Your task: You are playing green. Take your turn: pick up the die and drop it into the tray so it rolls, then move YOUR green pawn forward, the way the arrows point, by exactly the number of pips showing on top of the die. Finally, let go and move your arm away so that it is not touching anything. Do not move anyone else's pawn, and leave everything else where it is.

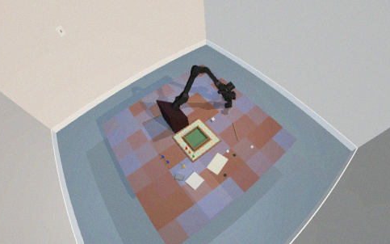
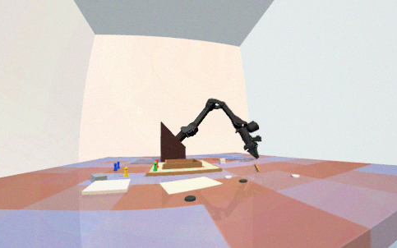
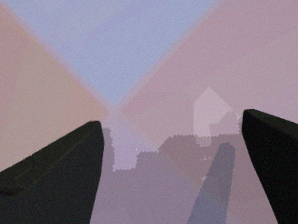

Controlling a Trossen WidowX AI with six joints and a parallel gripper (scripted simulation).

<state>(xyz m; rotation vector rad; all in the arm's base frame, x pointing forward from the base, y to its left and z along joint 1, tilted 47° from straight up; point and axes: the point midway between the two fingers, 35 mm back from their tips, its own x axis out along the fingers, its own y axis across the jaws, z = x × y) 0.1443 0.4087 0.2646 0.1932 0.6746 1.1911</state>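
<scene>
My gripper tip is now 40 mm short of the white die and 240 mm to the left of it. From my gripper tip the other things lie so: orange pawn: 190 mm ahead, 560 mm to the right, 20 mm above; thin stick: 240 mm ahead, 150 mm to the right; red pawn: 150 mm ahead, 570 mm to the right, 20 mm above.
</scene>
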